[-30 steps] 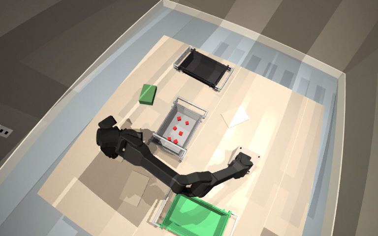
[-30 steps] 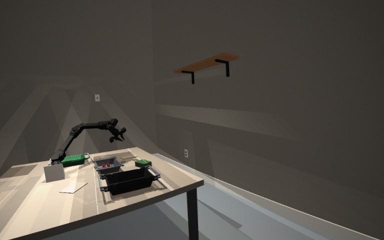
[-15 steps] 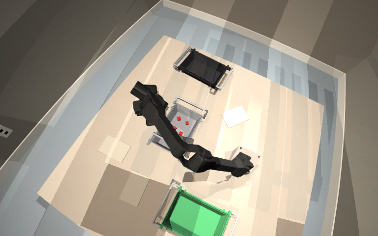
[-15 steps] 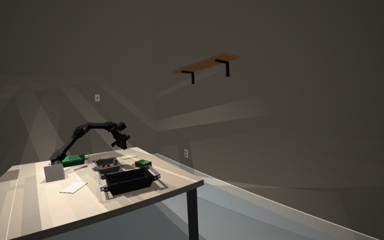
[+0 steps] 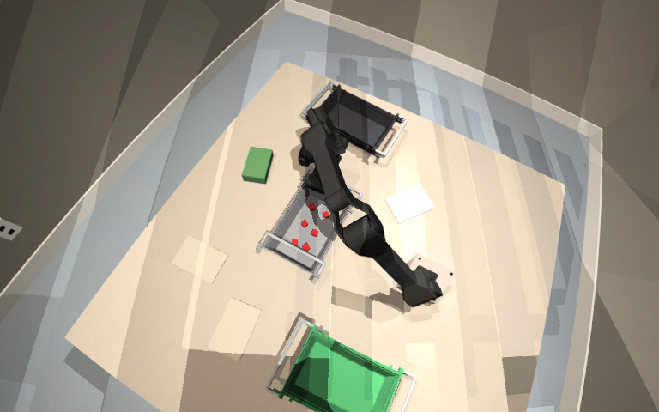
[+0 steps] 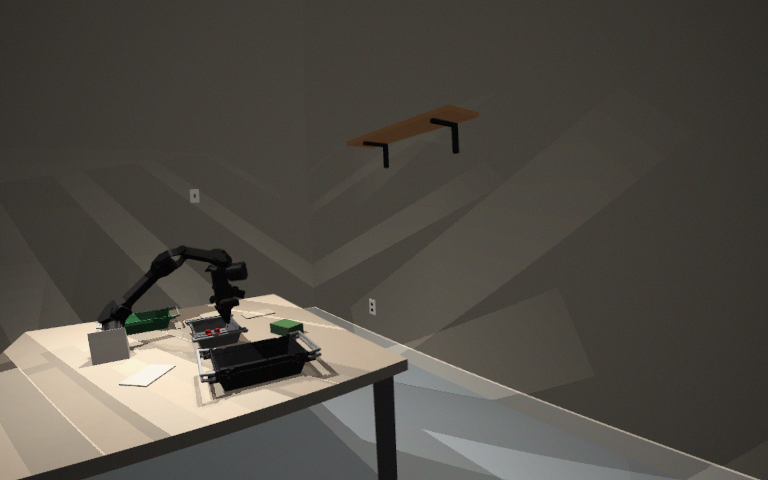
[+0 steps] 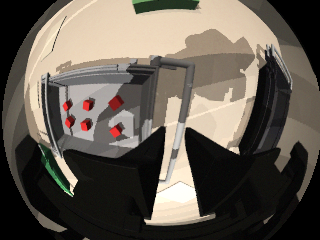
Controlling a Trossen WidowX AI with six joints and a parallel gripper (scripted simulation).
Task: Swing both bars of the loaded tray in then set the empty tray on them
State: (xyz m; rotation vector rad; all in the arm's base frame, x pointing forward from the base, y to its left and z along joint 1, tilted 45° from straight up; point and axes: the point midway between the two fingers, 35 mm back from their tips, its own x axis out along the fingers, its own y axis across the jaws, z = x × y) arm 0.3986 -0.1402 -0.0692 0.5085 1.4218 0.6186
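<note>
The green tray lies 320 mm behind my gripper tip, 500 mm to the left of it and 50 mm below it. Round my gripper tip: green block: 240 mm ahead, 40 mm to the left, 80 mm below.
</note>
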